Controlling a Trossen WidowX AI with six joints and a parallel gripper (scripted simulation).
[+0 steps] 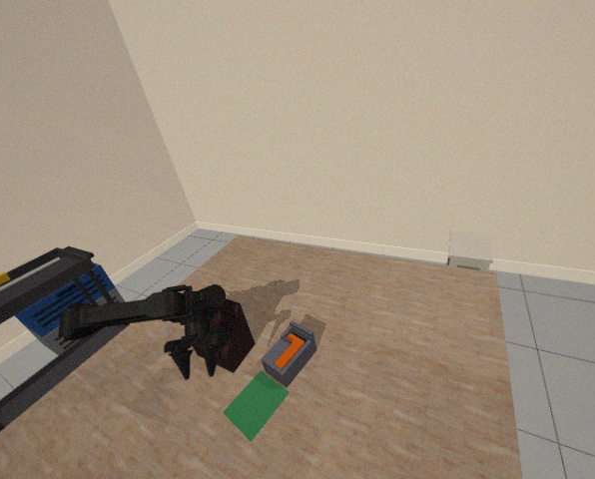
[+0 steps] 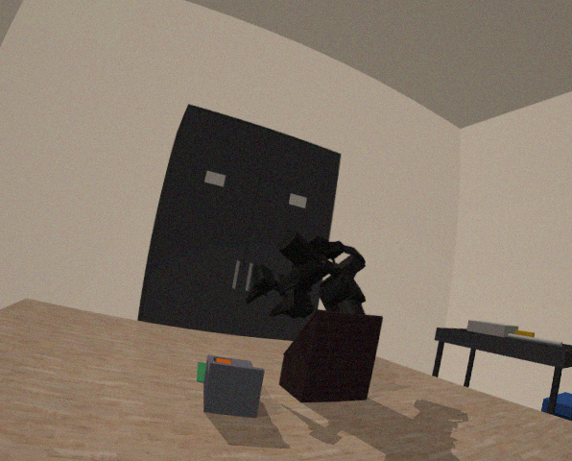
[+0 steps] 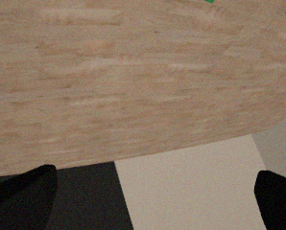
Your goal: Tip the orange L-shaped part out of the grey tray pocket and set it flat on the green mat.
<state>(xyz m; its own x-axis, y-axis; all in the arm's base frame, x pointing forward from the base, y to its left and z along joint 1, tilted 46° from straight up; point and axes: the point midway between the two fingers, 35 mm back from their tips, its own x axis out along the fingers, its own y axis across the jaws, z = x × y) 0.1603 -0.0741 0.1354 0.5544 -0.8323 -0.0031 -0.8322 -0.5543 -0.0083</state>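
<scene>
The orange L-shaped part lies 240 mm to the left of my gripper tip, 110 mm below it and 90 mm ahead of it. The rest, counted from my gripper tip: green mat (180 mm below, 80 mm ahead, 70 mm to the left).
</scene>
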